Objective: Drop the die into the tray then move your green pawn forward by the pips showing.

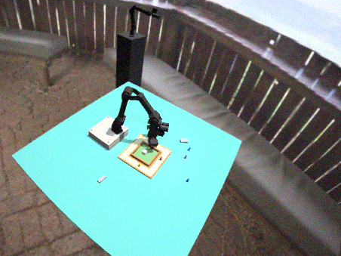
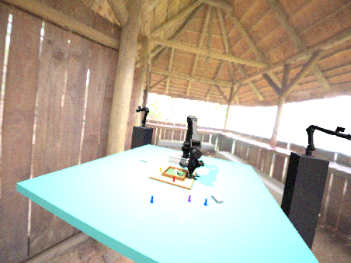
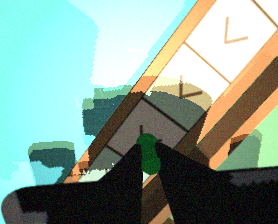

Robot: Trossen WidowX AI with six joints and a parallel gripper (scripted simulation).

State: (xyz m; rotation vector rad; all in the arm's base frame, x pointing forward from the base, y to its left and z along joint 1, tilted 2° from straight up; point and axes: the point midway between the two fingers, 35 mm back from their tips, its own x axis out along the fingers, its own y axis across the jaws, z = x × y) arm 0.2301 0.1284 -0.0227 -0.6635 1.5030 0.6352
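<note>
The white die lies 110 mm to the right of my gripper tip, 30 mm ahead of it and 10 mm above it. Round my gripper tip: red pawn (150 mm ahead, 70 mm to the right, 10 mm above); green felt tray (110 mm to the right, 40 mm ahead, 10 mm below); green pawn (10 mm above).
</note>
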